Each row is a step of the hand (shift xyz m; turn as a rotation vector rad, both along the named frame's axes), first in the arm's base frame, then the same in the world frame.
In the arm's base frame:
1: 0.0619 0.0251 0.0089 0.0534 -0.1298 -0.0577
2: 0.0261 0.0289 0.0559 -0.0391 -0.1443 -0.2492
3: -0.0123 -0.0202 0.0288 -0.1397 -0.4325 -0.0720
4: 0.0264 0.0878 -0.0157 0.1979 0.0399 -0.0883
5: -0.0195 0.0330 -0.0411 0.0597 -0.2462 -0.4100
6: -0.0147 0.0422 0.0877 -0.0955 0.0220 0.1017
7: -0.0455 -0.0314 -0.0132 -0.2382 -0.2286 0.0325
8: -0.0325 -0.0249 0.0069 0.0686 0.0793 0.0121
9: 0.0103 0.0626 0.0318 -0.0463 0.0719 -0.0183
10: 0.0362 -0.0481 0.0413 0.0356 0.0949 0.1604
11: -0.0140 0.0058 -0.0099 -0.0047 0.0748 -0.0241
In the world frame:
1: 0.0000 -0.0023 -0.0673 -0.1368 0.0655 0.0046
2: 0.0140 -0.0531 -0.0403 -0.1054 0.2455 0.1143
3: -0.0159 -0.0297 0.0160 -0.3460 0.0629 0.2967
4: 0.0727 0.0171 -0.0554 -0.0306 0.1094 -0.1888
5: 0.0401 0.0381 0.0098 -0.2271 0.4181 0.0768
6: 0.0396 -0.0895 -0.0108 0.0497 -0.1122 0.0700
7: -0.0117 0.0085 0.0550 -0.1265 -0.0554 0.3016
8: -0.0116 -0.0101 0.0386 0.0477 -0.0056 -0.0940
9: 0.0525 -0.0315 -0.0359 0.0848 0.0118 0.0178
10: -0.0603 -0.0362 -0.0196 0.0659 -0.1569 -0.0839
11: 0.0111 0.0082 0.0117 0.0725 0.0222 -0.0211

